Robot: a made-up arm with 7 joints.
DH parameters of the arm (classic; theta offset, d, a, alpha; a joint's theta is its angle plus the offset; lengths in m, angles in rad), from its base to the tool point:
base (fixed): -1.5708 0.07 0 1.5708
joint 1: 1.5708 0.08 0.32 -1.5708
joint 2: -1.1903 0 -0.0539 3.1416
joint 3: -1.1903 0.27 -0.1 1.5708
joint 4: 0 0.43 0.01 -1.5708
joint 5: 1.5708 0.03 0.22 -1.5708
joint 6: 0 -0.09 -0.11 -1.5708
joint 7: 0 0.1 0.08 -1.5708
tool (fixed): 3.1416 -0.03 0 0
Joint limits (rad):
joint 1: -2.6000..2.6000
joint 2: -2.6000..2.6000
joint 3: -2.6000..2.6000
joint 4: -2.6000..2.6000
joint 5: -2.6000..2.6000
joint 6: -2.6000..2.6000
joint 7: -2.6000..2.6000
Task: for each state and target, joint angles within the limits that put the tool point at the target. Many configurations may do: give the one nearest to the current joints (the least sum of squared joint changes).
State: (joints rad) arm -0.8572 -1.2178 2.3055 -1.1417 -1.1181 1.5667 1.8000
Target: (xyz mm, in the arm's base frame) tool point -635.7 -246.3 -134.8
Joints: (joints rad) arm -1.2896 -1.1545 2.1454 -0.8962 -1.6531 1.5923 1.8937
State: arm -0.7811 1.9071 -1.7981 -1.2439 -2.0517 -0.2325 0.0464
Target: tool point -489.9 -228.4 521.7
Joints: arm -0.4305 1.7427 -1.7874 -1.1486 -1.3919 -0.3767 -0.1033
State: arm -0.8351 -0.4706 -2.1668 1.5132 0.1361 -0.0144 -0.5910
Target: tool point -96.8 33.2 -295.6
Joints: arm -1.7537 -0.4256 -2.0890 1.6550 -0.3739 0.0984 -0.5024
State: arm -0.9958 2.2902 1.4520 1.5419 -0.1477 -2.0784 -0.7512
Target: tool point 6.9 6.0 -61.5
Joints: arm -1.4516 1.8649 1.6644 0.9975 0.7671 -2.4614 -0.6681
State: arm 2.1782 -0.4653 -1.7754 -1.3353 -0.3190 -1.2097 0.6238
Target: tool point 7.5 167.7 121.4
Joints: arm 1.7598 -0.5648 -1.5813 -1.1897 -0.2587 -1.1403 0.5370
